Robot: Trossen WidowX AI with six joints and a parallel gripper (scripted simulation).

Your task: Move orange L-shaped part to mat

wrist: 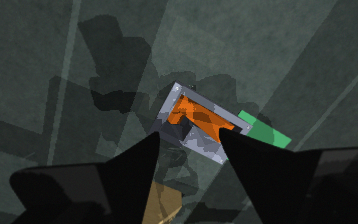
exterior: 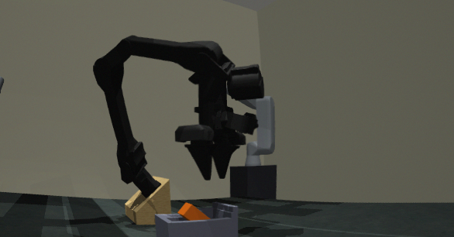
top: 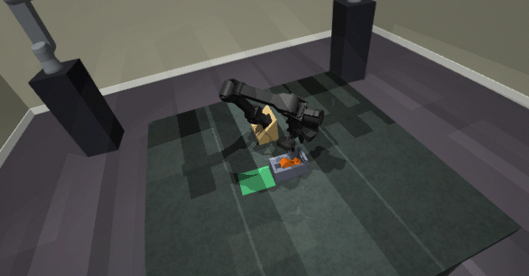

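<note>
Right now the orange L-shaped part is 11 cm below my gripper tip, 2 cm to the right of it and 1 cm behind it. From my gripper tip the other things lie so: green mat: 20 cm to the right, 16 cm below.
</note>
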